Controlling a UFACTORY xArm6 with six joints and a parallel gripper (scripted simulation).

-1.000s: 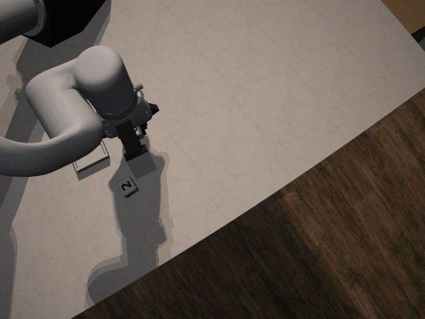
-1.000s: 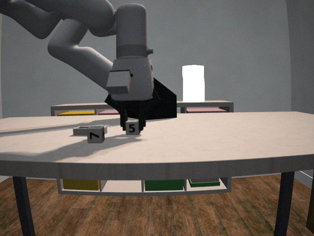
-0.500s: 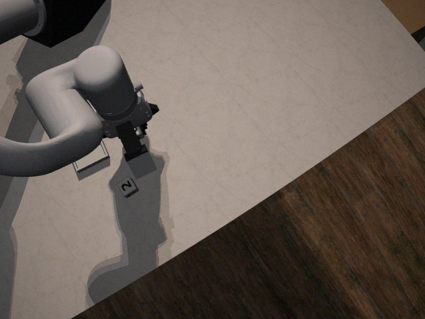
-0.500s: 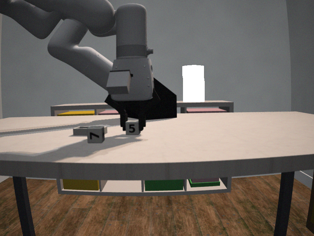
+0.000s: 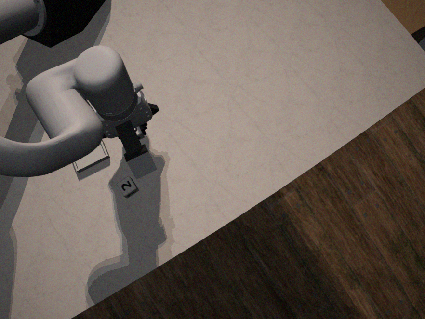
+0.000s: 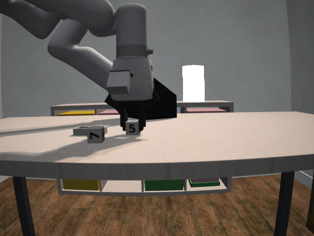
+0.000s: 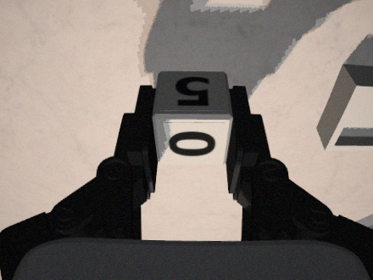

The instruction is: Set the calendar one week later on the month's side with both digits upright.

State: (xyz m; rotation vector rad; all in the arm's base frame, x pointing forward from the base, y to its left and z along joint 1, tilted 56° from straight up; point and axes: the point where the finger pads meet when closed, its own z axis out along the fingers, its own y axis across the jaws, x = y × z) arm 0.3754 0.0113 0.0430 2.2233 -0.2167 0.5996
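My hand is 90 mm to the left of the white cube, 70 mm short of it and 10 mm above it. Also, from my hand: grey tray 100 mm to the right, 40 mm behind, 20 mm below.
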